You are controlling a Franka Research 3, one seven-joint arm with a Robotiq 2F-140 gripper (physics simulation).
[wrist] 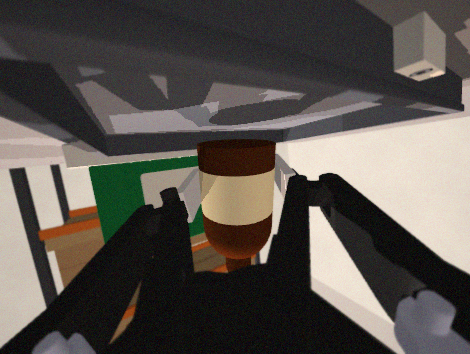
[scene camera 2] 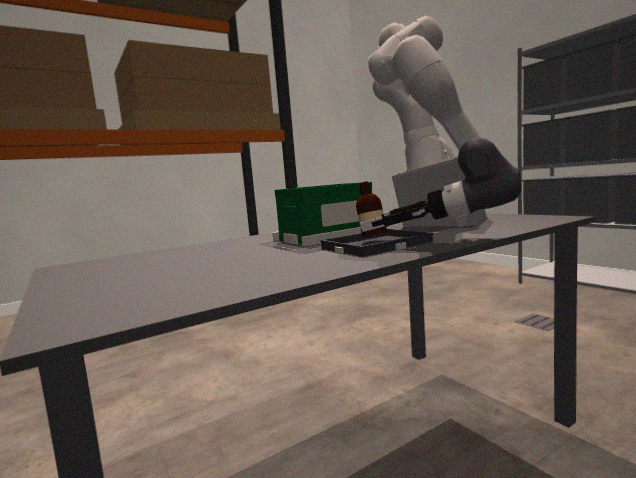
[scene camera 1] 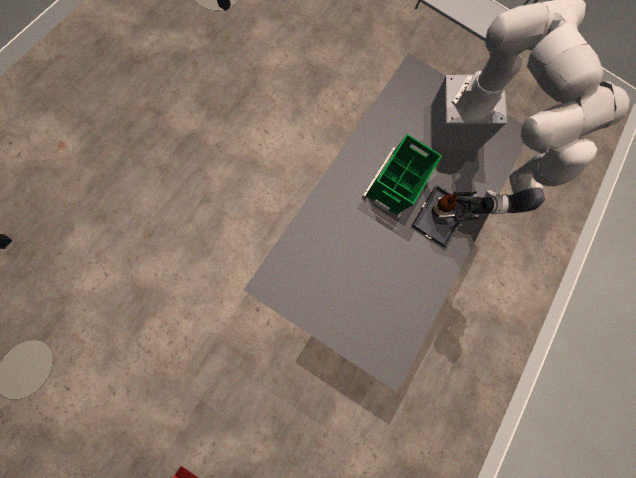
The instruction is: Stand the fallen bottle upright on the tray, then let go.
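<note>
The brown bottle (scene camera 1: 446, 203) (scene camera 2: 369, 203) (wrist: 237, 200) with a cream label is close to upright, neck up. In scene camera 2 it leans slightly, its neck away from the gripper. My gripper (scene camera 1: 453, 207) (scene camera 2: 372, 222) (wrist: 236, 172) is shut on the bottle, one finger on each side of its label, reaching in low from the side. The bottle's base is over the dark tray (scene camera 1: 433, 229) (scene camera 2: 354, 250) (wrist: 150, 143), within its rim. The tray's front wall partly hides the base in scene camera 2, and I cannot tell whether it touches the tray floor.
A green crate (scene camera 1: 398, 207) (scene camera 2: 303, 210) (wrist: 115, 200) with compartments stands close beside the tray, on the side away from the arm's wrist. Both stand on the grey table (scene camera 1: 349, 277) (scene camera 2: 169, 287). The table's edge runs close by the tray, under the gripper side.
</note>
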